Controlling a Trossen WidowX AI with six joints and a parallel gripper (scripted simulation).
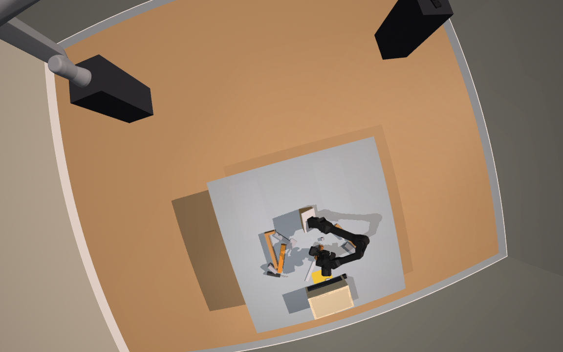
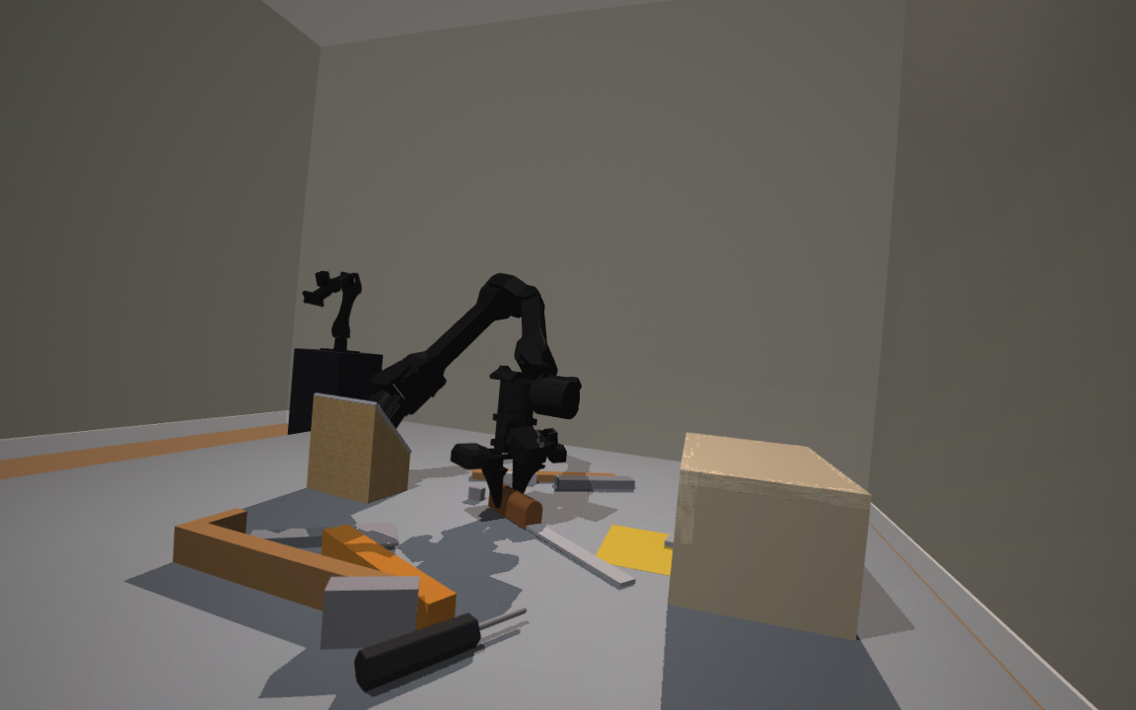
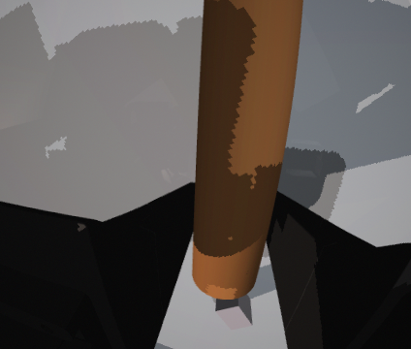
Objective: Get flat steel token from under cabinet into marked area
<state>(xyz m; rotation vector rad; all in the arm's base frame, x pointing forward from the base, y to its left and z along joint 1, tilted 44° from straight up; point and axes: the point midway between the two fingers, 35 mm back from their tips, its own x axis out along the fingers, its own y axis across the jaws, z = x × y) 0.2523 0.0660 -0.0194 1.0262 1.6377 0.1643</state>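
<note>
My gripper tip is now 3 cm past the orange stick and 23 cm to the right of it. Round my gripper tip: grey bar: 7 cm ahead, 25 cm to the left; then grey cube: 7 cm behind, 3 cm to the left; then grey t-shaped piece: 12 cm behind, 22 cm to the right.
</note>
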